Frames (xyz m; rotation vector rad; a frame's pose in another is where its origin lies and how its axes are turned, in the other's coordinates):
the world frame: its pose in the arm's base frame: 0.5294 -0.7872 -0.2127 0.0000 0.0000 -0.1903
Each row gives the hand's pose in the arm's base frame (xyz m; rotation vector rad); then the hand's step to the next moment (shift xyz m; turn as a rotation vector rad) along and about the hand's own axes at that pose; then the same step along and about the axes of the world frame.
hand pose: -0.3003 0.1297 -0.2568 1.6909 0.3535 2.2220
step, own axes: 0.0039 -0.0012 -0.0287 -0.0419 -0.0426 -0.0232
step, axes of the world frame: -0.0285 -0.0028 -0.0047 -0.0117 0.0204 -0.0596
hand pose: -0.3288 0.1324 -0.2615 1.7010 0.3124 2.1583
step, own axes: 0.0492 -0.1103 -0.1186 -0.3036 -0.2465 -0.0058
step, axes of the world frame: -0.1299 0.1045 -0.0292 0.0729 0.1117 -0.3677
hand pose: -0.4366 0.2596 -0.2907 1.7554 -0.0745 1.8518
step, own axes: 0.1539 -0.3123 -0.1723 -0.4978 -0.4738 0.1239
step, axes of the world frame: -0.0852 0.3788 0.0131 0.2668 0.2131 -0.6091
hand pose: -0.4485 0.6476 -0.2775 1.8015 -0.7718 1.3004
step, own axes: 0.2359 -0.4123 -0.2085 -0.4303 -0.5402 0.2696
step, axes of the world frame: 0.2281 0.4351 0.1667 0.4273 0.1502 -0.5870
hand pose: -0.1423 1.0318 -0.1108 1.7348 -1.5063 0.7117
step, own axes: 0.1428 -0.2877 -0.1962 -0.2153 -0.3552 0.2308
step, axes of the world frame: 0.2936 0.1494 0.1820 0.3050 0.0189 -0.3638
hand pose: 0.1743 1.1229 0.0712 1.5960 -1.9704 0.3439
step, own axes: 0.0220 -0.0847 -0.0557 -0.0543 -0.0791 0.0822
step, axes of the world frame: 0.0934 0.0083 0.0444 0.0627 -0.0083 -0.1094
